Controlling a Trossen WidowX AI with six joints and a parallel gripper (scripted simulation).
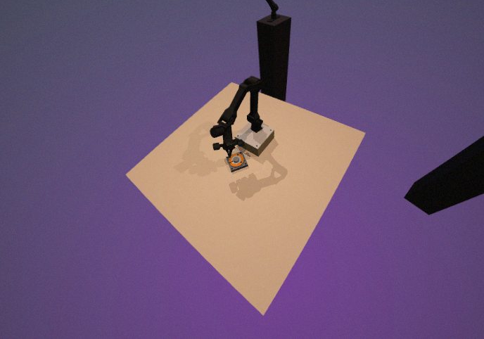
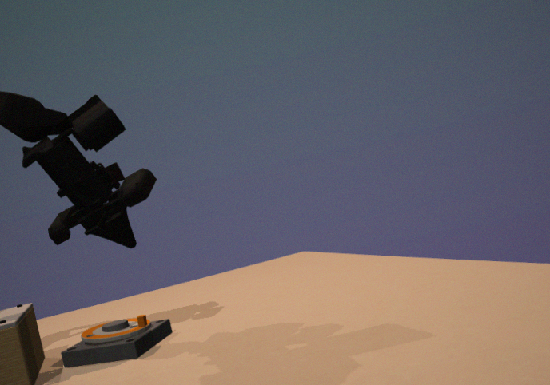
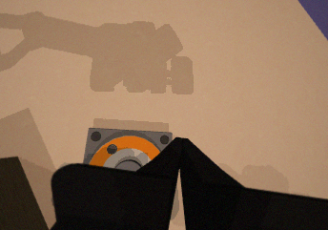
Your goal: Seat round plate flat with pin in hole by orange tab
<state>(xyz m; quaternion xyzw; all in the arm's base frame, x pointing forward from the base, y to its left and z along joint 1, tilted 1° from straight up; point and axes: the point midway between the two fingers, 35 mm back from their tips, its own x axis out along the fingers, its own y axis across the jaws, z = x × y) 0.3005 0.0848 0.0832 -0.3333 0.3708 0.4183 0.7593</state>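
Now: gripper tip 130 mm above the base, 50 mm past it and 30 mm to the left of it.
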